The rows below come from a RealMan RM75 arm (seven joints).
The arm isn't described. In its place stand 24 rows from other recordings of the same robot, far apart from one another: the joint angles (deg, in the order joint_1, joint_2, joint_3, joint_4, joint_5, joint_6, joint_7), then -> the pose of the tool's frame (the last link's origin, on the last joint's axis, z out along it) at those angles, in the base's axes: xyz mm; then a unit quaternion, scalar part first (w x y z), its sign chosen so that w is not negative.
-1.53 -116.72 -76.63 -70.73 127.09 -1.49 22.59 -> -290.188 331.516 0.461 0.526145 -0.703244 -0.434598 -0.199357
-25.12 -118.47 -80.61 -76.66 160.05 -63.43 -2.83 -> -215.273 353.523 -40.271 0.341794 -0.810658 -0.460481 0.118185
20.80 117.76 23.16 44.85 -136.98 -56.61 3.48 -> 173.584 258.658 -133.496 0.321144 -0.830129 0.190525 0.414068
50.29 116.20 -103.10 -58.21 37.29 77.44 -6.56 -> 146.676 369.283 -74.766 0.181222 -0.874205 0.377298 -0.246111
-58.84 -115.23 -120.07 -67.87 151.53 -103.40 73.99 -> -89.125 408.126 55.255 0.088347 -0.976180 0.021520 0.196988
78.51 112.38 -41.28 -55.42 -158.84 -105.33 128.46 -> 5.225 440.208 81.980 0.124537 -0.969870 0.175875 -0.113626
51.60 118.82 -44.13 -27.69 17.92 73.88 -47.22 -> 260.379 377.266 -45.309 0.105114 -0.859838 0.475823 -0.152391
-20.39 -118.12 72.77 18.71 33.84 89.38 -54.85 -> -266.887 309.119 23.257 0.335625 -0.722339 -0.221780 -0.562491
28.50 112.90 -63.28 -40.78 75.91 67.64 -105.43 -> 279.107 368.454 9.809 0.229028 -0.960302 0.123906 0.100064
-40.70 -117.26 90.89 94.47 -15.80 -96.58 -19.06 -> -107.843 360.533 29.866 0.377837 -0.762678 -0.508474 0.130442
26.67 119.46 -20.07 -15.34 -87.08 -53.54 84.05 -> 375.249 342.274 9.215 0.415626 -0.585417 0.578885 0.386567
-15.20 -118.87 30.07 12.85 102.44 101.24 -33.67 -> -311.397 213.898 -24.345 0.269239 -0.870213 -0.113190 -0.396772
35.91 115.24 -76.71 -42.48 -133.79 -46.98 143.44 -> 278.460 408.785 -21.370 0.309831 -0.832791 0.458019 -0.026133
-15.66 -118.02 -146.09 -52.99 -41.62 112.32 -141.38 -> -336.923 207.836 42.329 0.044715 0.677247 0.729545 0.084266
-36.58 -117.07 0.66 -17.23 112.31 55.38 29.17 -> -260.633 328.081 -113.118 0.420194 -0.888821 0.155160 -0.096742
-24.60 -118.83 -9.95 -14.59 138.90 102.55 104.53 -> -215.217 226.664 -66.784 0.597218 -0.426208 0.676687 -0.061412
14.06 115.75 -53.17 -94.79 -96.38 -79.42 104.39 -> 165.960 323.992 157.553 0.352323 -0.903527 0.065137 0.235085
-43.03 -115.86 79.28 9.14 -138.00 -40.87 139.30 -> -267.216 426.500 -39.330 0.423288 -0.860723 -0.220135 -0.177547
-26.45 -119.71 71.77 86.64 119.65 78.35 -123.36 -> -128.717 355.715 34.785 0.195789 -0.961340 -0.161774 -0.106405
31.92 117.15 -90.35 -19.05 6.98 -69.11 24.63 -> 240.944 399.414 44.241 0.555914 -0.659506 0.158368 0.480553
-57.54 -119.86 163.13 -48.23 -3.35 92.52 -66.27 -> -254.177 384.177 40.949 0.190673 -0.966778 -0.158637 -0.061802
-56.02 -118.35 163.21 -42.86 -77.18 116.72 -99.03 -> -136.332 376.851 156.662 0.134348 -0.723527 -0.097996 -0.669967
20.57 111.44 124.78 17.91 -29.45 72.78 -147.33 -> 350.025 340.697 122.581 0.634391 -0.649447 0.167905 0.384155
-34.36 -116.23 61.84 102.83 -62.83 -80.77 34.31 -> -45.099 361.247 124.574 0.266674 -0.921329 -0.182608 -0.216082
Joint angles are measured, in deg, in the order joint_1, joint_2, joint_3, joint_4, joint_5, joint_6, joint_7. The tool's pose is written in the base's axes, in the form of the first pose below.
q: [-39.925, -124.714, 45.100, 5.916, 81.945, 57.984, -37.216]
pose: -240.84 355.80 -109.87 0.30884 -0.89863 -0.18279 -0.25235
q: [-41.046, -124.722, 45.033, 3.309, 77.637, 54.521, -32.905]
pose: -244.74 359.84 -113.64 0.33449 -0.89275 -0.19015 -0.23443
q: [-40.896, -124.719, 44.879, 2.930, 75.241, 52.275, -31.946]
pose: -251.62 362.45 -112.15 0.35308 -0.88460 -0.20653 -0.22396
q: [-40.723, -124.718, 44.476, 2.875, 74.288, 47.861, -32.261]
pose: -263.80 364.78 -112.12 0.36971 -0.87770 -0.23335 -0.19623
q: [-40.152, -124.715, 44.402, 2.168, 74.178, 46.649, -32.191]
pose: -271.34 359.89 -114.76 0.37053 -0.87607 -0.24714 -0.18473
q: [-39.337, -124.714, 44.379, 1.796, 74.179, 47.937, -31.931]
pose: -273.66 354.36 -115.59 0.36748 -0.87546 -0.24931 -0.19070
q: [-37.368, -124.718, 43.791, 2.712, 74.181, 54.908, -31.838]
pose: -267.83 347.50 -108.23 0.36358 -0.86909 -0.23437 -0.23991
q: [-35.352, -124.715, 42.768, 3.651, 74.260, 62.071, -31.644]
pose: -262.45 339.78 -98.63 0.36209 -0.85884 -0.21751 -0.28979
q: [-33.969, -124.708, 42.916, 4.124, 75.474, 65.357, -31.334]
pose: -262.16 331.34 -96.80 0.35358 -0.86084 -0.20363 -0.30407
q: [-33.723, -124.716, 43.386, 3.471, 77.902, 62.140, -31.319]
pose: -270.80 325.39 -106.35 0.34257 -0.87480 -0.21146 -0.26956
